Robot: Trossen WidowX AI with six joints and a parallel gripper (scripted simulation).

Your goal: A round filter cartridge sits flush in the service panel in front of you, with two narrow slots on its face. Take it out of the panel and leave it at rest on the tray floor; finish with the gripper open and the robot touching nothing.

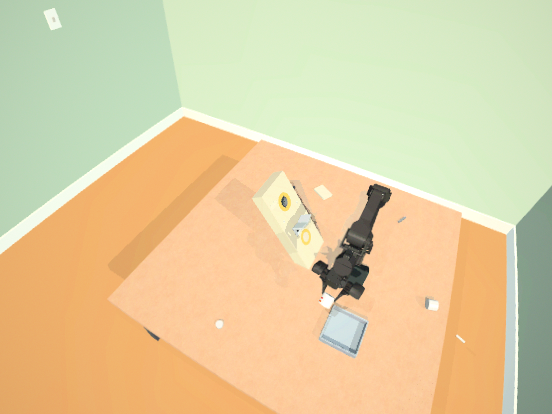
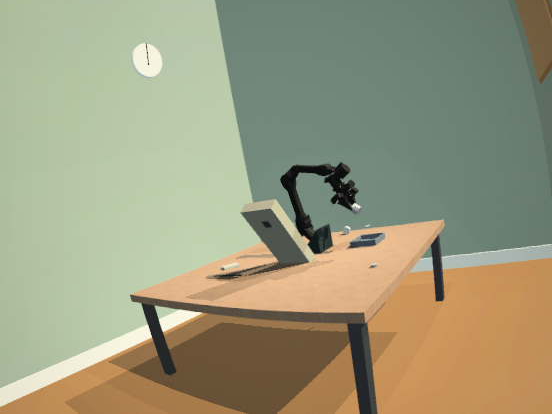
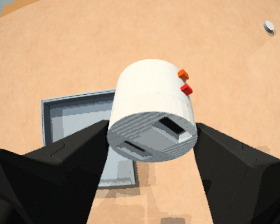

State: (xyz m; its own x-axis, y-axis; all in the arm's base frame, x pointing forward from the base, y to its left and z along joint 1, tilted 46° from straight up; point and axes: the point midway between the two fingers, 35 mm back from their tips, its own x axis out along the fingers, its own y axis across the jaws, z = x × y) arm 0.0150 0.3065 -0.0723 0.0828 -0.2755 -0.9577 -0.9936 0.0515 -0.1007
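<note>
My gripper tip is now 10 cm past the grey tray and 20 cm above it. From my gripper tip the other things lie so: white stick (54 cm behind, 21 cm to the right, 20 cm below); then round filter cartridge (1 cm to the left); then cream service panel (30 cm ahead, 27 cm to the right, 2 cm below).
</note>
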